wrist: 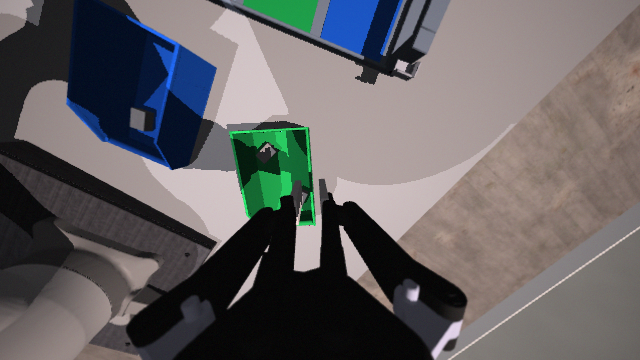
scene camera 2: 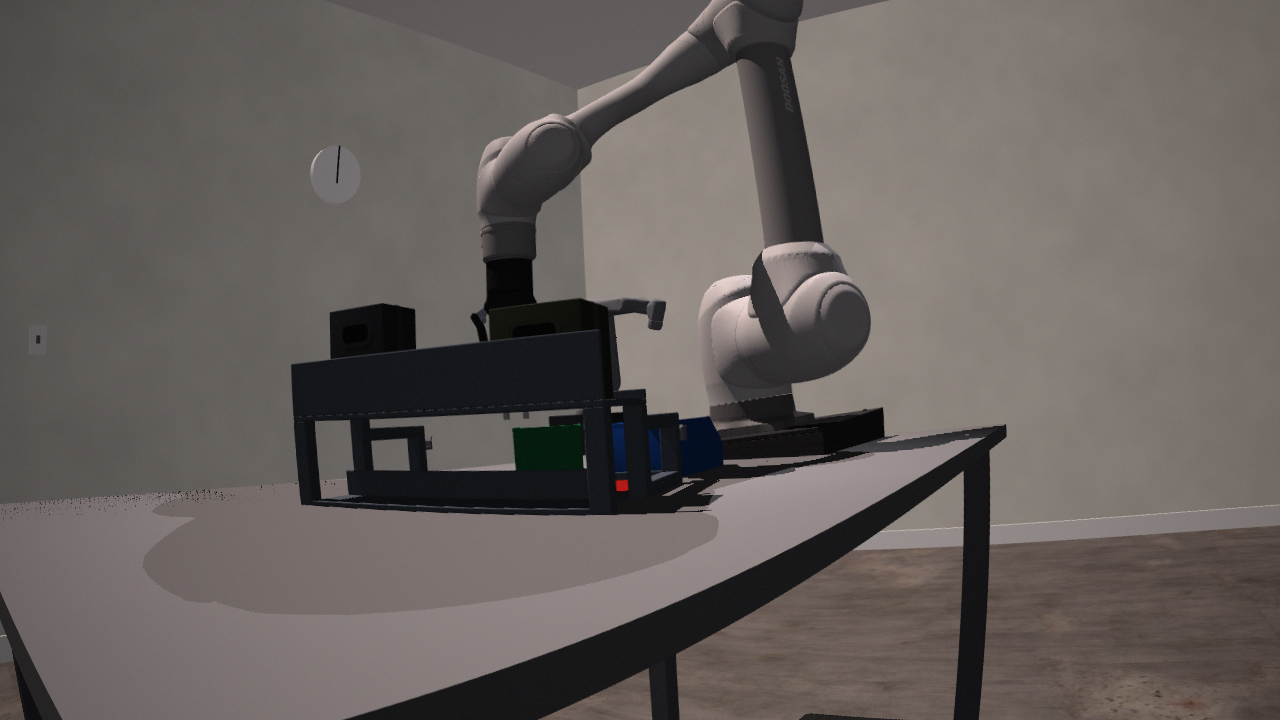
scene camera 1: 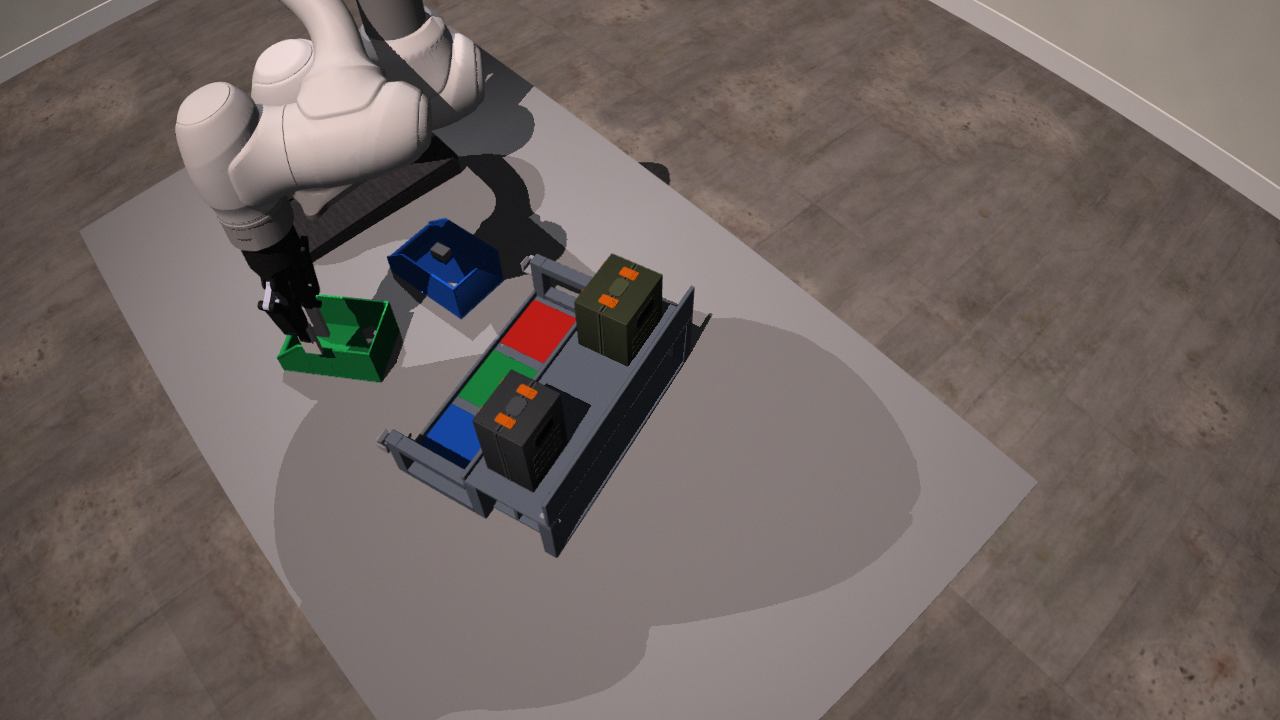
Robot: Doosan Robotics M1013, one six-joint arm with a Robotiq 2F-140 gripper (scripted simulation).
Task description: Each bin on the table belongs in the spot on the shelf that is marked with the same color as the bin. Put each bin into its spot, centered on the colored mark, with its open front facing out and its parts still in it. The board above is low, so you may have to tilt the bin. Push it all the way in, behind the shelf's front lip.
My gripper shows in the wrist view, in scene camera 2 (516, 419) and in scene camera 1. An olive case shows in scene camera 2 and in scene camera 1; in the wrist view it is out of frame. A black case shows in scene camera 2 (380, 328) and in scene camera 1 (521, 429); in the wrist view it is out of frame. The same spot on the olive case: (scene camera 2: 570, 315) is (scene camera 1: 659, 286). The same spot on my gripper: (scene camera 1: 282, 315) is (wrist: 402, 248).
